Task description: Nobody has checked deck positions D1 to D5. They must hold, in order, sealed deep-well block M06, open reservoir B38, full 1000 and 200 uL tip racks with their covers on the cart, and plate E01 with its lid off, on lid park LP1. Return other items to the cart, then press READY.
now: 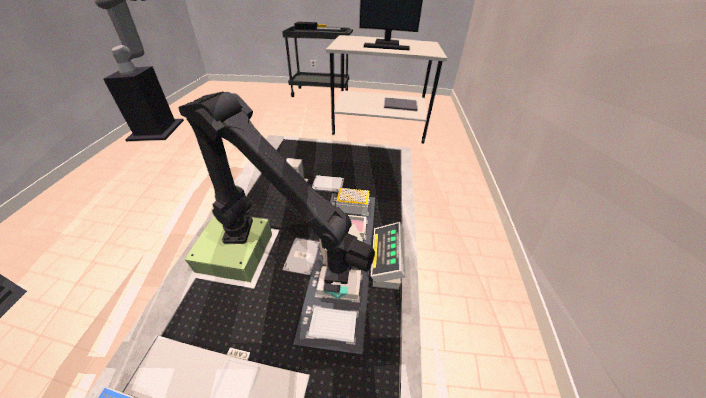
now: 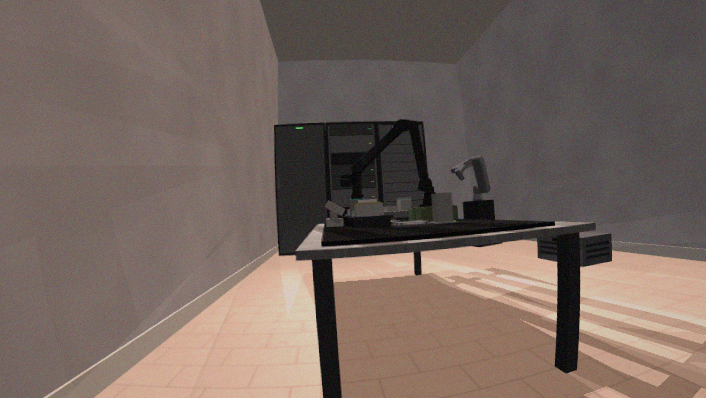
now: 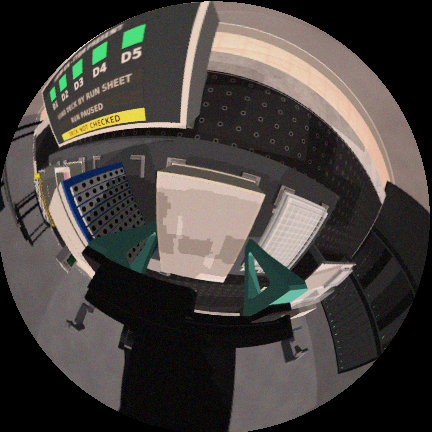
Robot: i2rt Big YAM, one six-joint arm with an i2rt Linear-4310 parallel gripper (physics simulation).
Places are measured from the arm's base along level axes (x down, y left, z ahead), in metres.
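Pixels of known places: gripper, between the fingertips: [image 1: 340, 283] [image 3: 203, 234]; arm's base, origin of its link: [image 1: 238, 230] [image 2: 430, 206].
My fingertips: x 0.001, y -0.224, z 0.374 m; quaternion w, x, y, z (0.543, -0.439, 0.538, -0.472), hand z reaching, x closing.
For each thing: its top centre in the pictures, then the offset to it from my fingertips. "spot": a spot on its surface instead.
- box with a plain pale top, centre of its top: [image 3: 197, 245] [image 1: 339, 279] dx -0.014, dy +0.004, dz -0.002 m
- white well plate, centre of its top: [image 3: 289, 243] [image 1: 333, 322] dx +0.013, dy -0.118, dz -0.024 m
- blue-rimmed tip rack, centre of its top: [image 3: 77, 253] [image 1: 341, 238] [image 2: 362, 199] dx -0.064, dy +0.130, dz +0.007 m
- pink-filled reservoir, centre of its top: [image 1: 349, 223] dx -0.004, dy +0.249, dz +0.040 m
- yellow-rimmed rack, centre of its top: [image 1: 353, 194] [image 2: 368, 202] dx -0.037, dy +0.372, dz +0.062 m
- status panel, a spot on its surface: [image 3: 125, 85] spot: dx -0.033, dy +0.050, dz +0.134 m
- cart, a spot on its surface: [image 1: 195, 375] spot: dx +0.015, dy -0.249, dz -0.378 m
- blue item, a spot on its surface: [image 1: 113, 394] spot: dx -0.079, dy -0.312, dz -0.506 m
- pale flat piece, a spot on its surface: [image 1: 301, 256] spot: dx +0.067, dy +0.152, dz -0.141 m
- white flat piece, centre of its top: [image 2: 410, 221] [image 1: 328, 182] dx +0.057, dy +0.574, dz -0.046 m
My gripper [image 1: 338, 290] [image 3: 203, 234] is open, its teal fingers on either side of a box with a plain pale top [image 3: 207, 225] at the fourth deck place; nothing is held. A white well plate [image 1: 332, 324] [image 3: 296, 231] lies at the D5 end. A blue-rimmed tip rack [image 3: 102, 202] is on the other side of the pale box. Beyond it are a pink-filled reservoir [image 1: 358, 225] and a yellow-rimmed rack [image 1: 353, 196] at the far end. The status panel [image 1: 387, 250] [image 3: 125, 85] shows green lamps D1 to D5 and "DECK NOT CHECKED". The pale box's label is not visible.
The cart [image 1: 195, 375] is at the near left, with a blue item [image 1: 113, 394] at its edge. A pale flat piece [image 1: 301, 256] lies between the green arm base [image 1: 225, 260] and the deck. Another white flat piece [image 1: 328, 183] lies near the far deck end.
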